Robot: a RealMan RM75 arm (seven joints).
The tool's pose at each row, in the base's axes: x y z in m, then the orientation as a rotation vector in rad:
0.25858 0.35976 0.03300 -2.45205 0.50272 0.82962
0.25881 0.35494 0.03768 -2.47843 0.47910 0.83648
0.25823 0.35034 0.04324 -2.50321 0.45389 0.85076
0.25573 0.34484 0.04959 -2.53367 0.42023 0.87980
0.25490 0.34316 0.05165 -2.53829 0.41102 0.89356
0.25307 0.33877 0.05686 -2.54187 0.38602 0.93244
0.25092 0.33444 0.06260 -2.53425 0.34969 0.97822
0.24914 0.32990 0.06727 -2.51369 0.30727 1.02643
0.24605 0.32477 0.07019 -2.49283 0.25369 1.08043
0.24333 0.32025 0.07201 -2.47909 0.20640 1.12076
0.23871 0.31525 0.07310 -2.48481 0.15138 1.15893
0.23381 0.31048 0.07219 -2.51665 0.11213 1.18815
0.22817 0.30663 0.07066 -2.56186 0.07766 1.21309
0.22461 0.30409 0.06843 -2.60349 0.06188 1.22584
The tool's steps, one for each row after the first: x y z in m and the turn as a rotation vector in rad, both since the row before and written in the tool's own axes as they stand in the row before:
-0.00196 0.00220 -0.00604 -0.02797 0.00053 -0.01209
-0.00319 0.00225 -0.00610 -0.02959 -0.00480 -0.01120
-0.00505 0.00375 -0.00610 -0.04111 -0.01317 -0.01232
-0.00171 0.00119 -0.00185 -0.01014 -0.00840 -0.00241
-0.00415 0.00307 -0.00481 -0.02047 -0.02667 -0.00737
-0.00489 0.00306 -0.00480 -0.01531 -0.03640 -0.01512
-0.00409 0.00340 -0.00416 -0.00694 -0.04326 -0.02077
-0.00399 0.00482 -0.00227 -0.01238 -0.04858 -0.02633
-0.00317 0.00440 -0.00131 -0.01358 -0.03667 -0.02359
-0.00405 0.00556 0.00040 -0.03222 -0.02953 -0.02353
-0.00282 0.00592 0.00215 -0.04766 -0.01260 -0.00748
-0.00277 0.00526 0.00369 -0.05623 -0.00471 -0.00072
-0.00078 0.00360 0.00324 -0.04372 0.00367 0.00720

